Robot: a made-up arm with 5 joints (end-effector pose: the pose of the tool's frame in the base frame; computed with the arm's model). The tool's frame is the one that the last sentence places. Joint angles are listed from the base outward.
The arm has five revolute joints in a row. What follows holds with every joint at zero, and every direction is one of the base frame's.
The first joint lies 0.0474 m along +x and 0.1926 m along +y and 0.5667 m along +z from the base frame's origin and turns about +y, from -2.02 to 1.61 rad.
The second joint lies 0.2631 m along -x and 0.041 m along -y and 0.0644 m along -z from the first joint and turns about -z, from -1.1 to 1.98 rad.
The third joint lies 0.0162 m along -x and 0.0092 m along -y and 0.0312 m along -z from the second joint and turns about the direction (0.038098, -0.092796, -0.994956), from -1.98 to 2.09 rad.
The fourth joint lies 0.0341 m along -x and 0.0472 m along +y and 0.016 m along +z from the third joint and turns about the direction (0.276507, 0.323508, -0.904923), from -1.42 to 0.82 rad.
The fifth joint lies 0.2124 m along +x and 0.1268 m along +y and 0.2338 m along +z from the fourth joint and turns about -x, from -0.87 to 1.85 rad.
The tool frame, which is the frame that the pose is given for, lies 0.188 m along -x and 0.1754 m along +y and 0.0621 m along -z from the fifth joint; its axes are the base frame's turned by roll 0, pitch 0 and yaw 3.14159 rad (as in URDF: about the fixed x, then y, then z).
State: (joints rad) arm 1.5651 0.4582 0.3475 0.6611 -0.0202
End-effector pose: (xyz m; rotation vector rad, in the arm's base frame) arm 0.1728 0.1851 0.5551 1.3271 0.8327 1.2016
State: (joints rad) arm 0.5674 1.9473 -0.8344 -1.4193 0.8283
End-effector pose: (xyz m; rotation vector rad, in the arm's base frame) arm -0.2285 0.4272 0.6126 -0.3343 -1.5304 -2.1785
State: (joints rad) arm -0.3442 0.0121 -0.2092 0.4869 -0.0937
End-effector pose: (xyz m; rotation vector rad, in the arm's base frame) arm -0.1726 0.4490 0.6207 -0.2436 -0.3508 2.8929
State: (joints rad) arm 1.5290 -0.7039 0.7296 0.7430 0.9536
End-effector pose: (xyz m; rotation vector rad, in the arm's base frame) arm 0.0385 0.2816 0.7315 -2.4231 -1.2175 -1.4531
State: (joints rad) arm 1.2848 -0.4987 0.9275 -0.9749 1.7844
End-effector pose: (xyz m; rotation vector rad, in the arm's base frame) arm -0.0526 0.2445 0.8545 -0.1649 -1.5947 -1.3205
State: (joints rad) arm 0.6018 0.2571 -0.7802 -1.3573 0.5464
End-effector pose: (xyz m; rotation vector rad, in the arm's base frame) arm -0.4973 0.1377 0.8177 0.4827 -0.1153 -1.4488
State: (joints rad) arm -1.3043 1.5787 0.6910 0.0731 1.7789
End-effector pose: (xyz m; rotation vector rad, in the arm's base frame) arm -0.0067 0.1315 0.3618 0.8966 -0.2851 1.3951
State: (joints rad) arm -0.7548 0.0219 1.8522 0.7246 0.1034
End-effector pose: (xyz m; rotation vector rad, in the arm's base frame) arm -0.1542 -0.0878 0.5592 -0.2924 -1.1075 0.6053
